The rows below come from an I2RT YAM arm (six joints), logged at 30 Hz.
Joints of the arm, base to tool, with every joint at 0 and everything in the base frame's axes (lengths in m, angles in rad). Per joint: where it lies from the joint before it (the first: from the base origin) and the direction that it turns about. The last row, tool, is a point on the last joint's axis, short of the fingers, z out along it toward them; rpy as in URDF.
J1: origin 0.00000 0.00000 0.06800 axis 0 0 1
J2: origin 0.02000 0.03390 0.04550 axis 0 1 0
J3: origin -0.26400 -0.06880 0.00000 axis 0 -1 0
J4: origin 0.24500 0.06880 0.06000 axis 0 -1 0
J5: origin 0.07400 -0.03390 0.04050 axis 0 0 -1
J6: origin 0.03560 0.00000 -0.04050 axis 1 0 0
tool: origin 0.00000 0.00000 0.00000 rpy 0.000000 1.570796 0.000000
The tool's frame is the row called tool.
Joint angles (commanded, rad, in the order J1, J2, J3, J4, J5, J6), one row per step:
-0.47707, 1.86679, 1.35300, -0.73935, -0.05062, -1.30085
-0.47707, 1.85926, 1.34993, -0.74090, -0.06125, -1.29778
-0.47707, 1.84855, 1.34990, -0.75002, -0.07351, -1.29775
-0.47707, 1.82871, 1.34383, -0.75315, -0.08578, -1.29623
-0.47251, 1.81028, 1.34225, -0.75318, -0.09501, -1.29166
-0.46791, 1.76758, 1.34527, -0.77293, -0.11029, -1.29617
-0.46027, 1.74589, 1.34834, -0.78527, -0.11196, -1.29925
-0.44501, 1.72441, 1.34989, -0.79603, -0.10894, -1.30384
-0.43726, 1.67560, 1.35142, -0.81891, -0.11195, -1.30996
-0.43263, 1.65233, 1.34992, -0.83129, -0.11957, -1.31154
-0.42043, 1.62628, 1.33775, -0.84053, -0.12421, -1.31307
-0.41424, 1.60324, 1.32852, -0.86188, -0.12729, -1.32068
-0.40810, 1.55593, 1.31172, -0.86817, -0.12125, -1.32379
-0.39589, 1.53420, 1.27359, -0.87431, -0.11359, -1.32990
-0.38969, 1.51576, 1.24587, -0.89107, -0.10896, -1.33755
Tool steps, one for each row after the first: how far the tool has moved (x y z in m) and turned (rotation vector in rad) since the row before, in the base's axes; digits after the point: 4 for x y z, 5 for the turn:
-0.0010, 0.0009, 0.0018, 0.00856, -0.00751, 0.00042
-0.0015, 0.0012, 0.0035, 0.00963, -0.00673, 0.00384
-0.0025, 0.0018, 0.0052, 0.00592, -0.01490, 0.00251
-0.0009, 0.0027, 0.0060, 0.00159, -0.01927, 0.00336
-0.0044, 0.0047, 0.0148, -0.00066, -0.02932, 0.01421
-0.0017, 0.0040, 0.0077, -0.00535, -0.01160, 0.01110
-0.0009, 0.0063, 0.0072, -0.00967, -0.00950, 0.01831
-0.0066, 0.0062, 0.0155, -0.01173, -0.02557, 0.01453
-0.0036, 0.0037, 0.0065, 0.00164, -0.01132, 0.00925
-0.0039, 0.0065, 0.0042, 0.00124, -0.00586, 0.01555
-0.0053, 0.0047, 0.0034, 0.00229, 0.00619, 0.01433
-0.0084, 0.0056, 0.0089, -0.01605, -0.01984, 0.00632
-0.0060, 0.0064, -0.0054, -0.00023, 0.02381, 0.01437
-0.0063, 0.0045, -0.0037, 0.00286, 0.02608, 0.01123

